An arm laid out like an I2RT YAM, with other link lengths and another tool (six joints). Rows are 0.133 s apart.
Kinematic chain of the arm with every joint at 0, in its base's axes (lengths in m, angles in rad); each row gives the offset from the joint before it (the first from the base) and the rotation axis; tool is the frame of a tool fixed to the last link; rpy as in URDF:
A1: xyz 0 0 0.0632 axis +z
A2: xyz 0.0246 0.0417 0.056 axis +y
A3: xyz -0.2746 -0.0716 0 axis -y
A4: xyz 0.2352 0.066 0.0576 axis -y
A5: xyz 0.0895 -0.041 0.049 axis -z
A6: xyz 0.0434 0 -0.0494 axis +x
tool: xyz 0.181 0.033 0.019 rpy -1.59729 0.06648 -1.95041
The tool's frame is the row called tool.
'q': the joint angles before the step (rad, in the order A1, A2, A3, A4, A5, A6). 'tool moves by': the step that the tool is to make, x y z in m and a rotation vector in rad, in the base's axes. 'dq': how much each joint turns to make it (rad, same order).
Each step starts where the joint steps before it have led.
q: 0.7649, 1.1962, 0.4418, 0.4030, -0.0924, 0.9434
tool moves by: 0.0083, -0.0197, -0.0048, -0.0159, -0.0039, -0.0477
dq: -0.0414, -0.0331, -0.0260, -0.0160, 0.0109, -0.0113
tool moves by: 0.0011, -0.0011, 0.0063, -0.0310, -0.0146, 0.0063
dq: -0.0070, -0.0216, 0.0371, -0.0711, -0.0006, -0.0356
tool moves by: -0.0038, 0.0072, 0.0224, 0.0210, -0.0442, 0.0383
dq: -0.0002, -0.0217, 0.0286, -0.0057, -0.0316, -0.0257
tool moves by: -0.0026, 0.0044, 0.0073, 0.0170, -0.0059, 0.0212
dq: 0.0000, -0.0011, 0.0092, 0.0055, -0.0229, 0.0018
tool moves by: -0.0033, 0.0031, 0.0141, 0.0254, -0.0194, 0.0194
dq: 0.0000, -0.0155, 0.0115, 0.0043, -0.0204, 0.0005
